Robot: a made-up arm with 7 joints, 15 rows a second.
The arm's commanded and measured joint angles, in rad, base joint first. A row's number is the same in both.
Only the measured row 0 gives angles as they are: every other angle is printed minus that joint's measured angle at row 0.
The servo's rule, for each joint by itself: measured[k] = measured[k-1] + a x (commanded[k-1-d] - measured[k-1]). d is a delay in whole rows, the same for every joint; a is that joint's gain. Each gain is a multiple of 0.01, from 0.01 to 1. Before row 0 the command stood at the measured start. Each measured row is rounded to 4 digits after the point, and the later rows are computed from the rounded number. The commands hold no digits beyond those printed.
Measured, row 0:
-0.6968 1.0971 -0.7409 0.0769 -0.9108 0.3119 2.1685
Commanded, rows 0 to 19:
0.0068 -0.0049 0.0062 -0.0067 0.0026 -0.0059 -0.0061
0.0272 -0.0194 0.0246 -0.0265 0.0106 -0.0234 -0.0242
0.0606 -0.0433 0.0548 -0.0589 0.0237 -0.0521 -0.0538
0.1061 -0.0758 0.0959 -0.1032 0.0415 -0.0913 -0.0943
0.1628 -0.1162 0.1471 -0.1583 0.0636 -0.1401 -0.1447
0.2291 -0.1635 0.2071 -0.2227 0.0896 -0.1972 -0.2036
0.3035 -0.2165 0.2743 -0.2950 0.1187 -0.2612 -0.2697
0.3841 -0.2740 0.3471 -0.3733 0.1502 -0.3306 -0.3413
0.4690 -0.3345 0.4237 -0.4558 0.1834 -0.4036 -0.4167
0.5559 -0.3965 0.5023 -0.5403 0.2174 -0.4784 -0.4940
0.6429 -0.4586 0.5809 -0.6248 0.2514 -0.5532 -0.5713
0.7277 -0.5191 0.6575 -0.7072 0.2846 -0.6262 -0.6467
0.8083 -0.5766 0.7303 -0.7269 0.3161 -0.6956 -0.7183
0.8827 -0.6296 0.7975 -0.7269 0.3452 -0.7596 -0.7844
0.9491 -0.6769 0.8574 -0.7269 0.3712 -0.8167 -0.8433
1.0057 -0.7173 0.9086 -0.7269 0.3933 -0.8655 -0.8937
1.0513 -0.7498 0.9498 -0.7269 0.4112 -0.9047 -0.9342
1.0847 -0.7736 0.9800 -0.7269 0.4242 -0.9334 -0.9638
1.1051 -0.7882 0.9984 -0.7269 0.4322 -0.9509 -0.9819
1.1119 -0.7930 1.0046 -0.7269 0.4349 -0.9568 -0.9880
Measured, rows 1 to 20:
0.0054 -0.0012 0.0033 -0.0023 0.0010 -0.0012 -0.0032
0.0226 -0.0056 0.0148 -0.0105 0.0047 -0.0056 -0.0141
0.0526 -0.0146 0.0364 -0.0270 0.0121 -0.0149 -0.0347
0.0949 -0.0293 0.0685 -0.0529 0.0236 -0.0302 -0.0657
0.1485 -0.0502 0.1109 -0.0887 0.0392 -0.0522 -0.1068
0.2122 -0.0774 0.1628 -0.1343 0.0589 -0.0812 -0.1571
0.2843 -0.1108 0.2230 -0.1889 0.0822 -0.1172 -0.2157
0.3631 -0.1500 0.2900 -0.2516 0.1087 -0.1599 -0.2810
0.4468 -0.1943 0.3622 -0.3210 0.1378 -0.2086 -0.3516
0.5330 -0.2428 0.4379 -0.3956 0.1688 -0.2626 -0.4256
0.6198 -0.2946 0.5151 -0.4735 0.2010 -0.3207 -0.5014
0.7050 -0.3485 0.5920 -0.5530 0.2336 -0.3818 -0.5770
0.7866 -0.4032 0.6667 -0.6121 0.2658 -0.4446 -0.6505
0.8625 -0.4575 0.7373 -0.6511 0.2968 -0.5076 -0.7201
0.9309 -0.5102 0.8022 -0.6769 0.3258 -0.5694 -0.7842
0.9900 -0.5599 0.8597 -0.6939 0.3521 -0.6286 -0.8411
1.0384 -0.6055 0.9084 -0.7051 0.3751 -0.6838 -0.8895
1.0750 -0.6458 0.9471 -0.7125 0.3942 -0.7337 -0.9281
1.0988 -0.6800 0.9748 -0.7174 0.4090 -0.7771 -0.9561
1.1091 -0.7071 0.9909 -0.7206 0.4191 -0.8130 -0.9727
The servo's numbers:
d 0
a 0.79 0.24 0.54 0.34 0.39 0.20 0.52

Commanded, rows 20 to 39:
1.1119 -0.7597 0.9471 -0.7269 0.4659 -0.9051 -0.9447
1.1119 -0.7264 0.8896 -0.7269 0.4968 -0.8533 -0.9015
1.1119 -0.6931 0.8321 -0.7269 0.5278 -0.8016 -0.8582
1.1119 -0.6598 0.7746 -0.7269 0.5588 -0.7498 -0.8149
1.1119 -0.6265 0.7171 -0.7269 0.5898 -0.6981 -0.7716
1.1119 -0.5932 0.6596 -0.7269 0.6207 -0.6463 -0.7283
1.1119 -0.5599 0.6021 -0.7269 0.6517 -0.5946 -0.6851
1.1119 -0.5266 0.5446 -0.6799 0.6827 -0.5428 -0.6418
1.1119 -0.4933 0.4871 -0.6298 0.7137 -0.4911 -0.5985
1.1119 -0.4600 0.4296 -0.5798 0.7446 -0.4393 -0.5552
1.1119 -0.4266 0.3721 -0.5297 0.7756 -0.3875 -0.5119
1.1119 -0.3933 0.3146 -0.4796 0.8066 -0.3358 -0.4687
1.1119 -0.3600 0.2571 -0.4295 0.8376 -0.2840 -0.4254
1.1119 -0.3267 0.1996 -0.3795 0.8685 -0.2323 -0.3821
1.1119 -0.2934 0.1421 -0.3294 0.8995 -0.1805 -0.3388
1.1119 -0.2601 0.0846 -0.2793 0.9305 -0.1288 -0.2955
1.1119 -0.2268 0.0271 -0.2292 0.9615 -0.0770 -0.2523
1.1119 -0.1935 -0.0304 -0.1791 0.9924 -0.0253 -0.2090
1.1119 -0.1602 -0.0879 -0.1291 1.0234 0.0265 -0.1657
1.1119 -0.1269 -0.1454 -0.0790 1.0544 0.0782 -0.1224
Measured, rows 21 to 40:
1.1113 -0.7197 0.9672 -0.7227 0.4374 -0.8314 -0.9581
1.1118 -0.7213 0.9253 -0.7241 0.4606 -0.8358 -0.9287
1.1119 -0.7145 0.8750 -0.7251 0.4868 -0.8290 -0.8920
1.1119 -0.7014 0.8208 -0.7257 0.5149 -0.8132 -0.8519
1.1119 -0.6834 0.7648 -0.7261 0.5441 -0.7902 -0.8101
1.1119 -0.6618 0.7080 -0.7264 0.5740 -0.7614 -0.7676
1.1119 -0.6373 0.6508 -0.7266 0.6043 -0.7280 -0.7247
1.1119 -0.6107 0.5935 -0.7107 0.6349 -0.6910 -0.6816
1.1119 -0.5825 0.5360 -0.6832 0.6656 -0.6510 -0.6384
1.1119 -0.5531 0.4785 -0.6480 0.6964 -0.6087 -0.5951
1.1119 -0.5227 0.4210 -0.6078 0.7273 -0.5645 -0.5518
1.1119 -0.4916 0.3635 -0.5642 0.7582 -0.5188 -0.5086
1.1119 -0.4600 0.3060 -0.5184 0.7892 -0.4718 -0.4653
1.1119 -0.4280 0.2485 -0.4712 0.8201 -0.4239 -0.4220
1.1119 -0.3957 0.1910 -0.4230 0.8511 -0.3752 -0.3787
1.1119 -0.3632 0.1335 -0.3741 0.8821 -0.3259 -0.3354
1.1119 -0.3305 0.0760 -0.3248 0.9131 -0.2761 -0.2922
1.1119 -0.2976 0.0185 -0.2753 0.9440 -0.2259 -0.2489
1.1119 -0.2646 -0.0390 -0.2256 0.9750 -0.1754 -0.2056
1.1119 -0.2316 -0.0965 -0.1758 1.0060 -0.1247 -0.1623

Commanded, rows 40 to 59:
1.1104 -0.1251 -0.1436 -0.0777 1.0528 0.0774 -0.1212
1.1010 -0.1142 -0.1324 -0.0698 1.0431 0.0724 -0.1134
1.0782 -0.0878 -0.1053 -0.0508 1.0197 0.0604 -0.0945
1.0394 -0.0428 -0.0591 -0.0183 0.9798 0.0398 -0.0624
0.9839 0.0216 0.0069 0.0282 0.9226 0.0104 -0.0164
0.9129 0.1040 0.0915 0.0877 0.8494 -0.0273 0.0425
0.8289 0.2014 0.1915 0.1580 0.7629 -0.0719 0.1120
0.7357 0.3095 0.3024 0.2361 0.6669 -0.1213 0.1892
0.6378 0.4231 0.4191 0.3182 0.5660 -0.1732 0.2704
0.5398 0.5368 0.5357 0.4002 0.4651 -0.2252 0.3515
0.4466 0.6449 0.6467 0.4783 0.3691 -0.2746 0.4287
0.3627 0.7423 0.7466 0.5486 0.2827 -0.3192 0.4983
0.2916 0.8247 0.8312 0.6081 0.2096 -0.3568 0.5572
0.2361 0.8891 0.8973 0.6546 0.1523 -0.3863 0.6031
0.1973 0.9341 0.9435 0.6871 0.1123 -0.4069 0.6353
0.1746 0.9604 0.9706 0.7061 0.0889 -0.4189 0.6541
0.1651 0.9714 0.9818 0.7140 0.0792 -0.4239 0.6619
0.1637 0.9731 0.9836 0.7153 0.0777 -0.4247 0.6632
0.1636 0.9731 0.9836 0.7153 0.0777 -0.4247 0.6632
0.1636 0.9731 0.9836 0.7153 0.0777 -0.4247 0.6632
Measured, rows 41 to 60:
1.1107 -0.2060 -0.1219 -0.1424 1.0243 -0.0843 -0.1409
1.1030 -0.1840 -0.1276 -0.1177 1.0316 -0.0530 -0.1266
1.0834 -0.1609 -0.1156 -0.0950 1.0270 -0.0303 -0.1099
1.0486 -0.1326 -0.0851 -0.0689 1.0086 -0.0163 -0.0852
0.9975 -0.0956 -0.0354 -0.0359 0.9751 -0.0110 -0.0494
0.9307 -0.0477 0.0331 0.0061 0.9261 -0.0143 -0.0016
0.8503 0.0121 0.1186 0.0577 0.8625 -0.0258 0.0575
0.7598 0.0835 0.2179 0.1184 0.7862 -0.0449 0.1260
0.6634 0.1650 0.3265 0.1863 0.7003 -0.0706 0.2011
0.5658 0.2542 0.4395 0.2590 0.6086 -0.1015 0.2793
0.4716 0.3480 0.5514 0.3336 0.5152 -0.1361 0.3570
0.3856 0.4426 0.6568 0.4067 0.4245 -0.1727 0.4305
0.3113 0.5343 0.7510 0.4752 0.3407 -0.2095 0.4964
0.2519 0.6195 0.8300 0.5362 0.2672 -0.2449 0.5519
0.2088 0.6950 0.8913 0.5875 0.2068 -0.2773 0.5953
0.1818 0.7587 0.9341 0.6278 0.1608 -0.3056 0.6259
0.1686 0.8097 0.9599 0.6571 0.1290 -0.3293 0.6446
0.1647 0.8489 0.9727 0.6769 0.1090 -0.3484 0.6543
0.1638 0.8787 0.9786 0.6900 0.0968 -0.3637 0.6589
0.1636 0.9014 0.9813 0.6986 0.0894 -0.3759 0.6611

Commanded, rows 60 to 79:
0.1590 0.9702 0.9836 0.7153 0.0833 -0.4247 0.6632
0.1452 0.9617 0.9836 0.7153 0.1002 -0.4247 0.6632
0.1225 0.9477 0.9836 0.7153 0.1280 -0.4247 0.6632
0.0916 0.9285 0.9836 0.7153 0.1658 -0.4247 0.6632
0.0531 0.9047 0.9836 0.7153 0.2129 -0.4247 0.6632
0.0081 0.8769 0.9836 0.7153 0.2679 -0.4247 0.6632
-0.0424 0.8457 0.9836 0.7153 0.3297 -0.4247 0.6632
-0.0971 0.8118 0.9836 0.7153 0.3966 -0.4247 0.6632
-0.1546 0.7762 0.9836 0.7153 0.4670 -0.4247 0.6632
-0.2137 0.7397 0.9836 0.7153 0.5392 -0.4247 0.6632
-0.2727 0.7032 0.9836 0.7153 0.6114 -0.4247 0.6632
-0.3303 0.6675 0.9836 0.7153 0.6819 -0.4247 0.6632
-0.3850 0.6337 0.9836 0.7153 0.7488 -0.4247 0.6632
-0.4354 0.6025 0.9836 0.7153 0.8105 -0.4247 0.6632
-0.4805 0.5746 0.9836 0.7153 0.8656 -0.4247 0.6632
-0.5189 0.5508 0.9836 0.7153 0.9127 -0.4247 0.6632
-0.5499 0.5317 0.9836 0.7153 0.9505 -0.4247 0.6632
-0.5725 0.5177 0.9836 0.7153 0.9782 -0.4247 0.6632
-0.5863 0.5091 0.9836 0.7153 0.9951 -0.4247 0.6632
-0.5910 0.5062 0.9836 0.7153 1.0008 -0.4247 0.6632
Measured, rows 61 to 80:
0.1600 0.9179 0.9825 0.7043 0.0870 -0.3857 0.6622
0.1483 0.9284 0.9831 0.7080 0.0921 -0.3935 0.6627
0.1279 0.9330 0.9834 0.7105 0.1061 -0.3997 0.6630
0.0992 0.9319 0.9835 0.7121 0.1294 -0.4047 0.6631
0.0628 0.9254 0.9836 0.7132 0.1620 -0.4087 0.6632
0.0196 0.9138 0.9836 0.7139 0.2033 -0.4119 0.6632
-0.0294 0.8975 0.9836 0.7144 0.2526 -0.4145 0.6632
-0.0829 0.8769 0.9836 0.7147 0.3088 -0.4165 0.6632
-0.1395 0.8527 0.9836 0.7149 0.3705 -0.4181 0.6632
-0.1981 0.8256 0.9836 0.7150 0.4363 -0.4194 0.6632
-0.2570 0.7962 0.9836 0.7151 0.5046 -0.4205 0.6632
-0.3149 0.7653 0.9836 0.7152 0.5737 -0.4213 0.6632
-0.3703 0.7337 0.9836 0.7152 0.6420 -0.4220 0.6632
-0.4217 0.7022 0.9836 0.7152 0.7077 -0.4225 0.6632
-0.4682 0.6716 0.9836 0.7152 0.7693 -0.4229 0.6632
-0.5083 0.6426 0.9836 0.7152 0.8252 -0.4233 0.6632
-0.5412 0.6160 0.9836 0.7152 0.8741 -0.4236 0.6632
-0.5659 0.5924 0.9836 0.7152 0.9147 -0.4238 0.6632
-0.5820 0.5724 0.9836 0.7152 0.9461 -0.4240 0.6632
-0.5891 0.5565 0.9836 0.7152 0.9674 -0.4241 0.6632

